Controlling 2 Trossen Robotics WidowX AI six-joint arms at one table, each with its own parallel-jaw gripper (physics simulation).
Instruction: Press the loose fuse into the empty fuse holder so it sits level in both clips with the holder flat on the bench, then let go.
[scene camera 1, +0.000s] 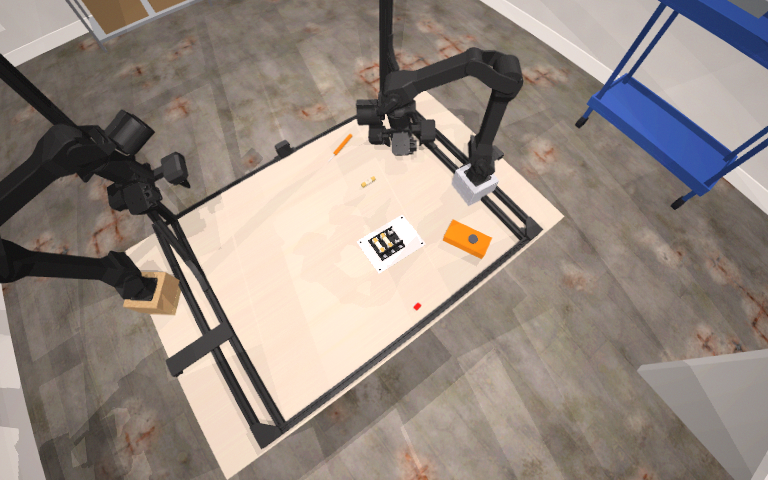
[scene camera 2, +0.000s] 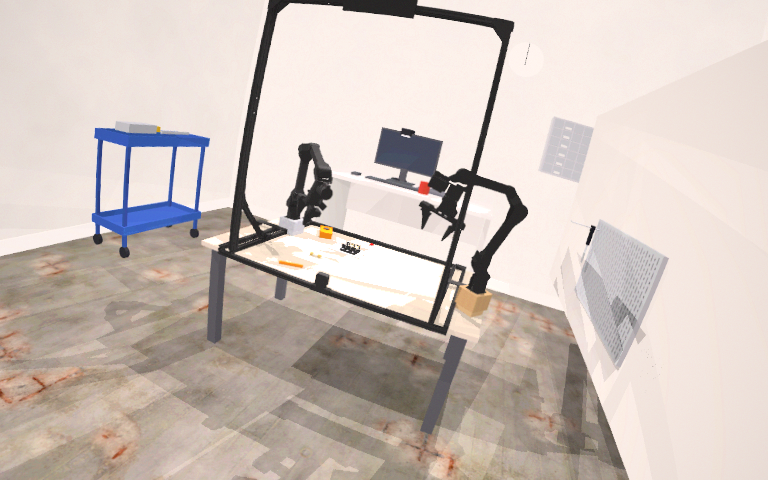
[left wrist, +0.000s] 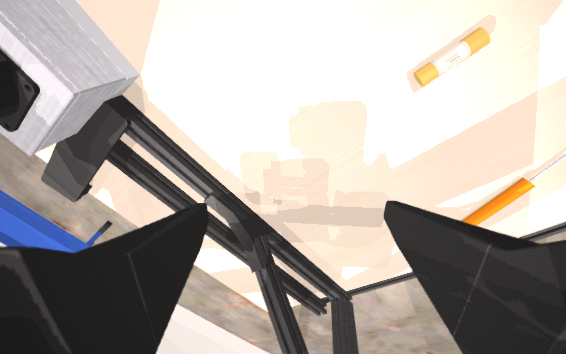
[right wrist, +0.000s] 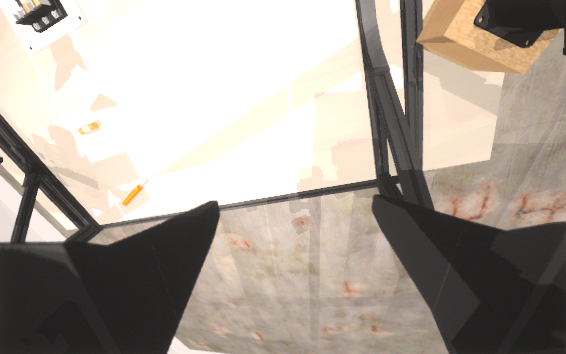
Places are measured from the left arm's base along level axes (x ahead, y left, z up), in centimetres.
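Pixels of known places: left gripper, fingertip midpoint: (scene camera 2: 300, 220) (left wrist: 297, 210); right gripper, fingertip midpoint: (scene camera 1: 173, 194) (scene camera 2: 431, 235) (right wrist: 296, 204); left arm's base, link origin: (scene camera 1: 477, 175) (scene camera 2: 292, 217); right arm's base, link origin: (scene camera 1: 144, 289) (scene camera 2: 476, 290).
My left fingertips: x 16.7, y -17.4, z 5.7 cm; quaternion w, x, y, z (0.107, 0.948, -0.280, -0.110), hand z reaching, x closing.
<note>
Ahead of a thing's pixels: the offset from my left fingertips to its top centre.
The loose fuse @(dx +12.4, dy -1.4, dz -11.9 cm) (scene camera 1: 368, 181) (scene camera 2: 315, 255) (left wrist: 452, 56) (right wrist: 89, 127), white with yellow end caps, lies flat on the bench. The black fuse holder (scene camera 1: 386, 243) (scene camera 2: 350, 247) (right wrist: 42, 23) sits on a white plate (scene camera 1: 411, 233) (right wrist: 60, 29) at mid-bench; two fuses stand in it, and the slot at its upper right in scene camera 1 looks empty. My left gripper (scene camera 1: 403, 151) (scene camera 2: 310, 219) (left wrist: 297, 210) is open and empty above the bench, beyond the fuse from the holder. My right gripper (scene camera 1: 161, 198) (scene camera 2: 433, 232) (right wrist: 296, 204) is open and empty, high near its own side of the bench.
A screwdriver with an orange handle @(dx +14.2, dy -19.1, dz -12.0 cm) (scene camera 1: 342, 144) (scene camera 2: 290, 263) (left wrist: 500, 201) (right wrist: 133, 195) lies near the fuse. An orange block @(dx -3.6, dy +32.1, dz -9.9 cm) (scene camera 1: 455, 233) with a grey disc lies right of the plate in scene camera 1. A small red cube @(dx +20.4, dy +41.5, dz -12.5 cm) (scene camera 1: 417, 306) lies below the plate. Black rails border the bench.
</note>
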